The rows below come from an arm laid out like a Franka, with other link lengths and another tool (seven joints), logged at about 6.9 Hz.
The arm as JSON. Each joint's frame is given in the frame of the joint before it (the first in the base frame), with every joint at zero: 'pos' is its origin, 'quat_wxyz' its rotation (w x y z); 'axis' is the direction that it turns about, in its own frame. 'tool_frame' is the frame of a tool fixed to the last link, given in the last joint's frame.
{
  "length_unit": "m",
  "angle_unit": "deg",
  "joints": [
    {
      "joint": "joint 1",
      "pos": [
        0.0,
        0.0,
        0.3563
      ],
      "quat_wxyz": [
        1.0,
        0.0,
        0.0,
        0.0
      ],
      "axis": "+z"
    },
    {
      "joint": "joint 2",
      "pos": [
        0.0,
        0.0,
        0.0
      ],
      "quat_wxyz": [
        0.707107,
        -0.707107,
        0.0,
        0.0
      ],
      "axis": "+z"
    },
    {
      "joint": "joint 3",
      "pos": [
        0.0,
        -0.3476,
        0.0
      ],
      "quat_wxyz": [
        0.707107,
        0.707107,
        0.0,
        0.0
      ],
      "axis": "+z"
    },
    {
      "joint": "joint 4",
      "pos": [
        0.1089,
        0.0,
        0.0
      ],
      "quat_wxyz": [
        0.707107,
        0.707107,
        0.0,
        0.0
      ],
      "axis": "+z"
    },
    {
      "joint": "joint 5",
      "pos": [
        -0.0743,
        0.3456,
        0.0
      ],
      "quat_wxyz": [
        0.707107,
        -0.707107,
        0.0,
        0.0
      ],
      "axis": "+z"
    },
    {
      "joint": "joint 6",
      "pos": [
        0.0,
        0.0,
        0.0
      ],
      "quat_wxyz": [
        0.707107,
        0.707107,
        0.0,
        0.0
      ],
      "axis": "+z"
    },
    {
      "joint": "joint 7",
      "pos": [
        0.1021,
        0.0,
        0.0
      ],
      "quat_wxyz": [
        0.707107,
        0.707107,
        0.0,
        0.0
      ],
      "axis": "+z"
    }
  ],
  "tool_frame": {
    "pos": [
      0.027,
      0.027,
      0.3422
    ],
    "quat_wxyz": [
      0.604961,
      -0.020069,
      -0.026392,
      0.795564
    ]
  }
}
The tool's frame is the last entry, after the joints.
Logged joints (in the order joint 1, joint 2, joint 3, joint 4, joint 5, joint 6, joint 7), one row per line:
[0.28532, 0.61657, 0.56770, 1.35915, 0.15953, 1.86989, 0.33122]
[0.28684, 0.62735, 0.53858, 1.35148, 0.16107, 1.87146, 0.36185]
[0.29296, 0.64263, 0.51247, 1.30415, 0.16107, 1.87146, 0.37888]
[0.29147, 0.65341, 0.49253, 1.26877, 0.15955, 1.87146, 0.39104]
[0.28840, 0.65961, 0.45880, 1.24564, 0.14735, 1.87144, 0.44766]
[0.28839, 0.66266, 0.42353, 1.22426, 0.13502, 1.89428, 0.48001]
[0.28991, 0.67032, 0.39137, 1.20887, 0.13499, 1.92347, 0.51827]
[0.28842, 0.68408, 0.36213, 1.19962, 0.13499, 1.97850, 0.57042]
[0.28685, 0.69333, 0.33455, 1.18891, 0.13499, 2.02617, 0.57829]
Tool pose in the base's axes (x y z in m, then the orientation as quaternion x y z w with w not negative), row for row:
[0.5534, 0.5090, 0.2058, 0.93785, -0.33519, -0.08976, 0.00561]
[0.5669, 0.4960, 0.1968, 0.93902, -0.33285, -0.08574, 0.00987]
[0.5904, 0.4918, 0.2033, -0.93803, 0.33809, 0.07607, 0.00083]
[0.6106, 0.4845, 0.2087, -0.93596, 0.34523, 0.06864, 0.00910]
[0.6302, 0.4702, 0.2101, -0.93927, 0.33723, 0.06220, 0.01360]
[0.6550, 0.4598, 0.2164, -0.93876, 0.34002, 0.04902, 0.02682]
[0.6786, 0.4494, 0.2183, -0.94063, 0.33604, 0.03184, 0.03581]
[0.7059, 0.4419, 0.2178, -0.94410, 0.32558, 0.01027, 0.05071]
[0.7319, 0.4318, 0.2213, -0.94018, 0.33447, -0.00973, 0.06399]
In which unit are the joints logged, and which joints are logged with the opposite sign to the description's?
The joints are logged in radians. Opposite sign: joint 4, joint 5, joint 7.
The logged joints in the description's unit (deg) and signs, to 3 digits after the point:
[16.348, 35.327, 32.527, -77.874, -9.140, 107.137, -18.978]
[16.435, 35.945, 30.858, -77.434, -9.229, 107.227, -20.732]
[16.785, 36.820, 29.362, -74.722, -9.229, 107.227, -21.708]
[16.700, 37.438, 28.220, -72.695, -9.142, 107.227, -22.405]
[16.524, 37.793, 26.287, -71.370, -8.443, 107.226, -25.649]
[16.524, 37.968, 24.266, -70.145, -7.736, 108.534, -27.503]
[16.611, 38.407, 22.424, -69.263, -7.734, 110.207, -29.695]
[16.525, 39.195, 20.749, -68.733, -7.734, 113.360, -32.683]
[16.435, 39.725, 19.168, -68.120, -7.734, 116.091, -33.134]

